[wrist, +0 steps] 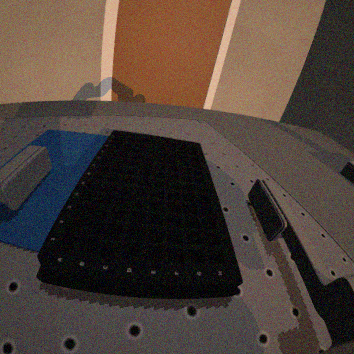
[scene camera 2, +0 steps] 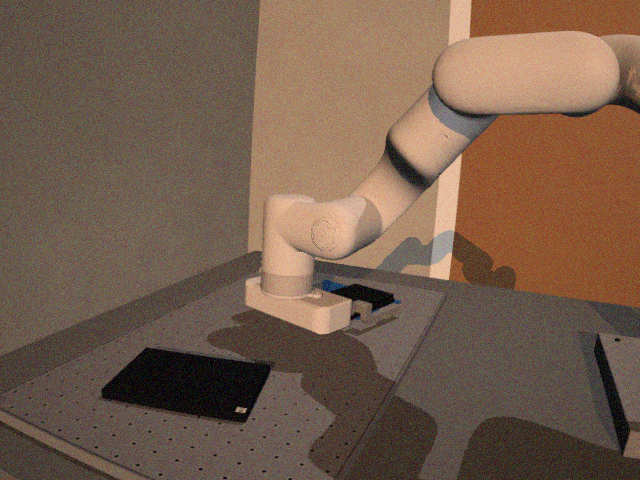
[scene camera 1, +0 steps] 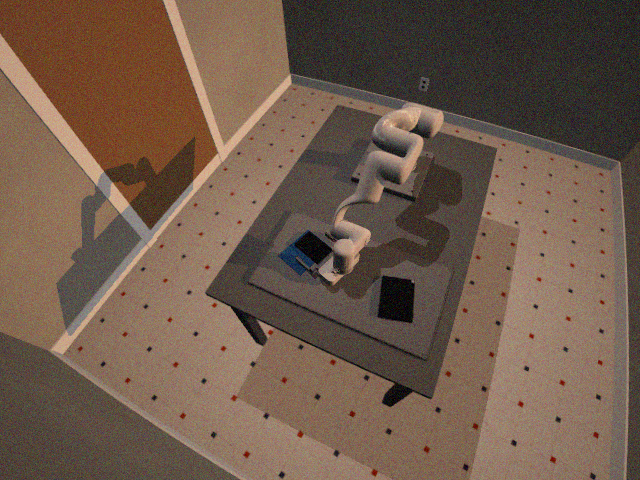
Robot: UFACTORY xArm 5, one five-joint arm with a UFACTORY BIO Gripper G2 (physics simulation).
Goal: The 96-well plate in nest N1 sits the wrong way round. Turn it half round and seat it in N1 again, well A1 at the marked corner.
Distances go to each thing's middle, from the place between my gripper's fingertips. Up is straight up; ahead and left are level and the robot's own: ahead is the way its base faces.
Scene:
My gripper is now 10 mm short of the black 96-well plate [scene camera 2: 378, 298] and 10 mm to the right of it. Also, from my hand: black base [scene camera 2: 186, 383] (140 mm ahead, 360 mm to the left, 10 mm below).

